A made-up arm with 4 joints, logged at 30 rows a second.
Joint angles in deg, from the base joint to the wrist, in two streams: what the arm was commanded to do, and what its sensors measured. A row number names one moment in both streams.
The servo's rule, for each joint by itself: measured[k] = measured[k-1] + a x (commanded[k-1-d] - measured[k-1]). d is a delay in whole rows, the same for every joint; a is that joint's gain. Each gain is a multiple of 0.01, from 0.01 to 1. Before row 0 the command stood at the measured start. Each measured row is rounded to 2 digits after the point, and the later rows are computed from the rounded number. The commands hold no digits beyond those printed.
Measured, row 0:
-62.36 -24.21 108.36 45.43
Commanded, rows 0 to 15:
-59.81 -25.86 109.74 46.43
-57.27 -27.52 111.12 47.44
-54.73 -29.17 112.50 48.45
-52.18 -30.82 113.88 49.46
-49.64 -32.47 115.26 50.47
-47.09 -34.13 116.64 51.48
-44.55 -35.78 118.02 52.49
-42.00 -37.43 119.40 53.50
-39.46 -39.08 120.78 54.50
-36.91 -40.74 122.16 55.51
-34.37 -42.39 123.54 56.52
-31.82 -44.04 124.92 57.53
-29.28 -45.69 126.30 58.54
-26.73 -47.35 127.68 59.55
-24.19 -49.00 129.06 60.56
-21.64 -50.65 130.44 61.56
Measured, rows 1 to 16:
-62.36 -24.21 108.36 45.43
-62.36 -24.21 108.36 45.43
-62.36 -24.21 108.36 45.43
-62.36 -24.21 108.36 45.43
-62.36 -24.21 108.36 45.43
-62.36 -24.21 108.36 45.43
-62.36 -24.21 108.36 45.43
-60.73 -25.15 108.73 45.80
-58.52 -26.50 109.38 46.41
-56.09 -28.02 110.22 47.16
-53.59 -29.62 111.21 48.01
-51.06 -31.24 112.30 48.92
-48.52 -32.89 113.47 49.87
-45.98 -34.54 114.70 50.84
-43.43 -36.19 115.97 51.82
-40.89 -37.84 117.27 52.81
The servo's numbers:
d 7
a 0.64 0.57 0.27 0.37

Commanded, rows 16 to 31:
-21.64 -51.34 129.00 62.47
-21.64 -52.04 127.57 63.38
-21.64 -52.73 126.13 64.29
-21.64 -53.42 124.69 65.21
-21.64 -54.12 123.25 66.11
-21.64 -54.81 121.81 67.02
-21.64 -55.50 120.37 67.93
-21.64 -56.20 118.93 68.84
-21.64 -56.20 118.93 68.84
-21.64 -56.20 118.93 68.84
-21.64 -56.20 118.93 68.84
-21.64 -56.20 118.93 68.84
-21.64 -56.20 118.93 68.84
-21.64 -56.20 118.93 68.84
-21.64 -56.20 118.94 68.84
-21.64 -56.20 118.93 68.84
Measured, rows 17 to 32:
-38.34 -39.49 118.59 53.81
-35.80 -41.14 119.93 54.81
-33.25 -42.79 121.28 55.82
-30.71 -44.44 122.64 56.83
-28.16 -46.10 124.00 57.84
-25.62 -47.75 125.37 58.85
-23.07 -49.40 126.74 59.85
-22.15 -50.51 127.35 60.82
-21.82 -51.38 127.41 61.77
-21.70 -52.15 127.06 62.70
-21.66 -52.87 126.42 63.63
-21.65 -53.58 125.56 64.55
-21.64 -54.28 124.55 65.46
-21.64 -54.98 123.42 66.37
-21.64 -55.68 122.21 67.28
-21.64 -55.98 121.32 67.86

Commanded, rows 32 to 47:
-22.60 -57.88 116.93 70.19
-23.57 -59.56 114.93 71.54
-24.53 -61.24 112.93 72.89
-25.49 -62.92 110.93 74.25
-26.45 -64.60 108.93 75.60
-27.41 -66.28 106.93 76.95
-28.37 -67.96 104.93 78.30
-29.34 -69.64 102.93 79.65
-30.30 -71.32 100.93 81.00
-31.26 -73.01 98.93 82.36
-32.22 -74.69 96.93 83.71
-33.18 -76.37 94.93 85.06
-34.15 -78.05 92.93 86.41
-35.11 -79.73 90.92 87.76
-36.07 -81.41 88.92 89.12
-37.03 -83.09 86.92 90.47
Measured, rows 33 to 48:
-21.64 -56.11 120.67 68.22
-21.64 -56.16 120.20 68.45
-21.64 -56.18 119.86 68.59
-21.64 -56.19 119.61 68.68
-21.64 -56.20 119.43 68.74
-21.64 -56.20 119.30 68.78
-21.64 -56.20 119.20 68.80
-22.25 -57.16 118.59 69.31
-23.09 -58.53 117.60 70.14
-24.01 -60.07 116.34 71.16
-24.96 -61.69 114.88 72.30
-25.91 -63.35 113.27 73.52
-26.87 -65.02 111.56 74.79
-27.83 -66.70 109.77 76.09
-28.80 -68.38 107.92 77.41
-29.76 -70.06 106.03 78.74

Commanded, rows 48 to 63:
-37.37 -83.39 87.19 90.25
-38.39 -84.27 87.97 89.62
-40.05 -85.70 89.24 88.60
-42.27 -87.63 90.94 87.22
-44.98 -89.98 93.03 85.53
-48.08 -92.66 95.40 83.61
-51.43 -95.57 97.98 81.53
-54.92 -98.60 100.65 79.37
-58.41 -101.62 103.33 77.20
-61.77 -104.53 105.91 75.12
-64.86 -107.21 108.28 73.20
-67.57 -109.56 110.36 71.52
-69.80 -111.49 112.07 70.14
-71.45 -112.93 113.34 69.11
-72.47 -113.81 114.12 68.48
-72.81 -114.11 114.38 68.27
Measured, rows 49 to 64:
-30.72 -71.74 104.11 80.08
-31.68 -73.42 102.17 81.42
-32.64 -75.10 100.22 82.77
-33.61 -76.78 98.25 84.12
-34.57 -78.46 96.27 85.47
-35.53 -80.14 94.29 86.82
-36.49 -81.82 92.30 88.17
-37.05 -82.71 90.92 88.94
-37.91 -83.60 90.12 89.19
-39.28 -84.80 89.88 88.97
-41.19 -86.41 90.17 88.32
-43.62 -88.44 90.94 87.29
-46.47 -90.85 92.14 85.93
-49.64 -93.54 93.72 84.30
-53.02 -96.42 95.59 82.48
-56.47 -99.38 97.68 80.53

